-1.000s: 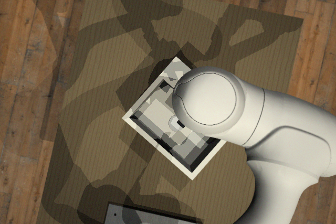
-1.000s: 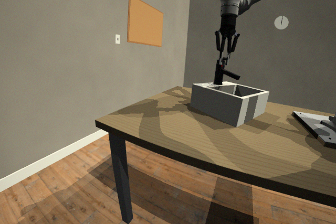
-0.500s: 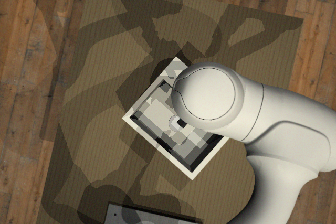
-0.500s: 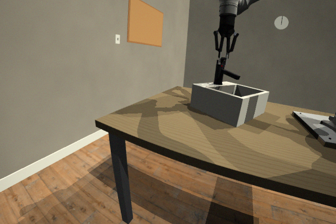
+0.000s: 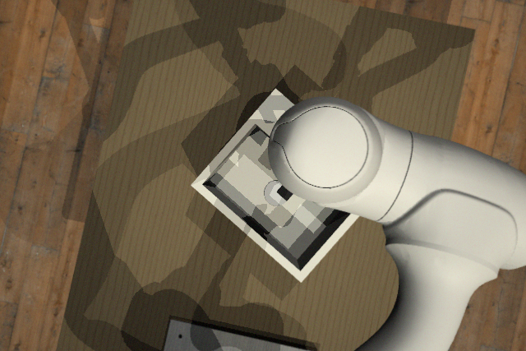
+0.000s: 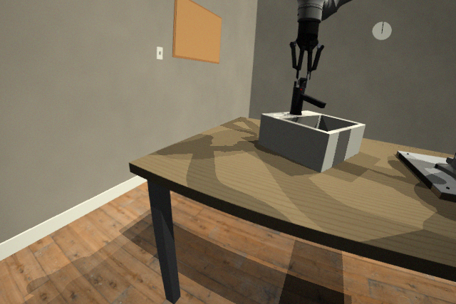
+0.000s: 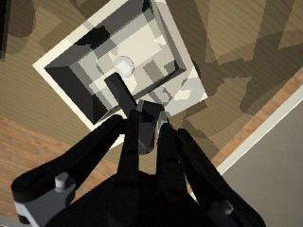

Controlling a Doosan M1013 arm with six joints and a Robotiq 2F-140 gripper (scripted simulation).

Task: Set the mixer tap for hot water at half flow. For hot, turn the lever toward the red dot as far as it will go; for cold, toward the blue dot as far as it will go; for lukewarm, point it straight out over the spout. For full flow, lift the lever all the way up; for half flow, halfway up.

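Now: the lever 2 cm to the right of my hand. Round my hand: black mixer tap: 5 cm below, 4 cm to the right, 1 cm behind; then white sink: 24 cm below, 9 cm behind, 2 cm to the left.
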